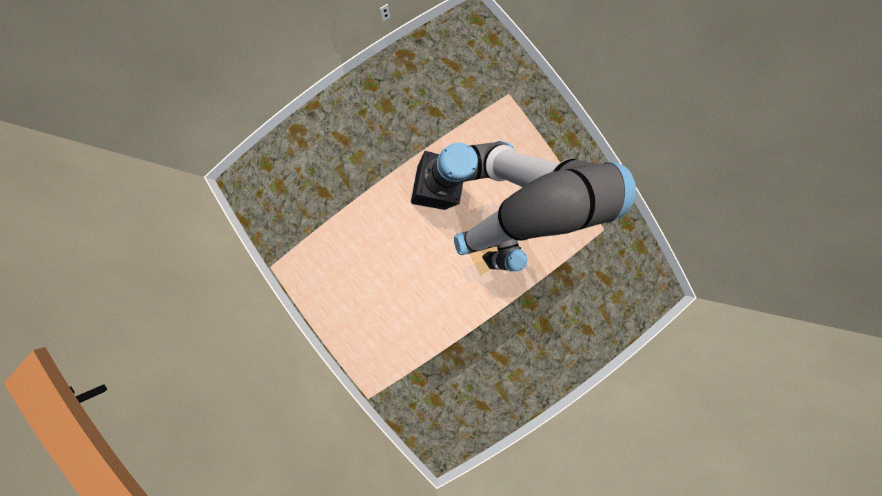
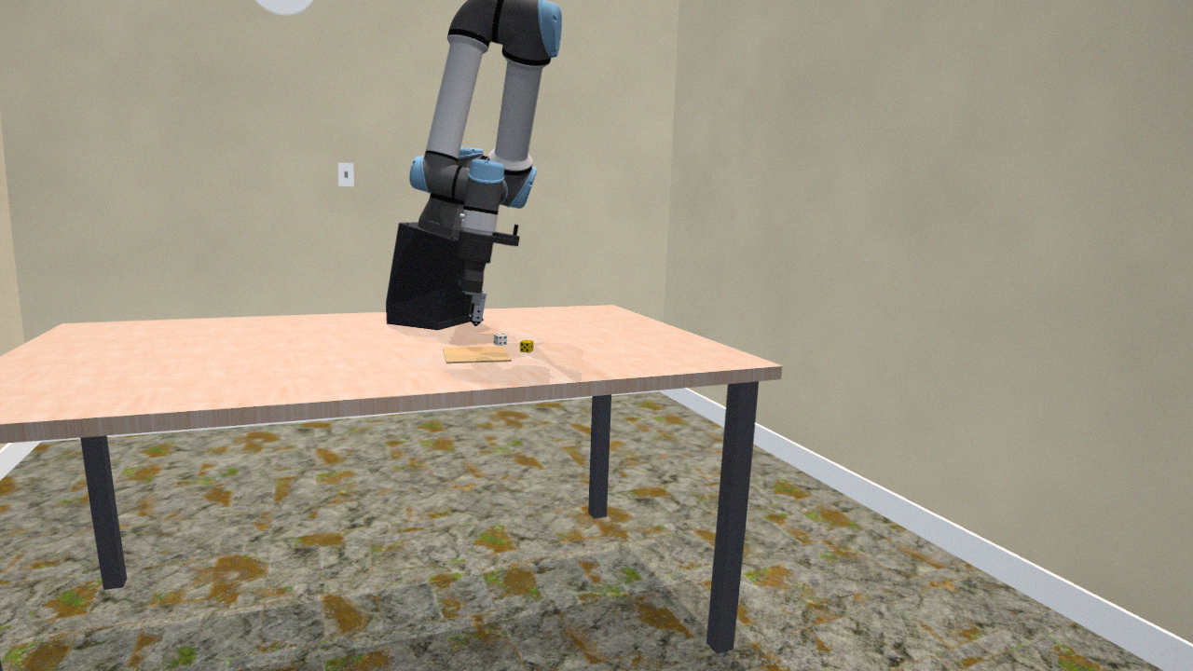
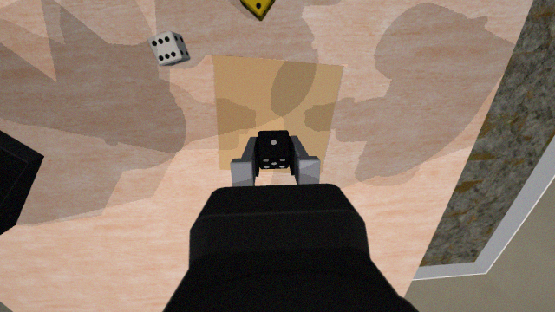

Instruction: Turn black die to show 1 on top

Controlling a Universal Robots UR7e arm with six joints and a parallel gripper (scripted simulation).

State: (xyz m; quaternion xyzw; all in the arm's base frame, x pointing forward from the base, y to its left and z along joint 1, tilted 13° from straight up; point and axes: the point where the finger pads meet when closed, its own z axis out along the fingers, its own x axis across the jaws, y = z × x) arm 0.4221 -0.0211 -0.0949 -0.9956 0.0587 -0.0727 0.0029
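Now: hand 10 mm above the black die. Round my hand: tan mat: 100 mm below; then white die: 90 mm behind, 90 mm to the left, 90 mm below; then yellow die: 120 mm to the left, 90 mm below.
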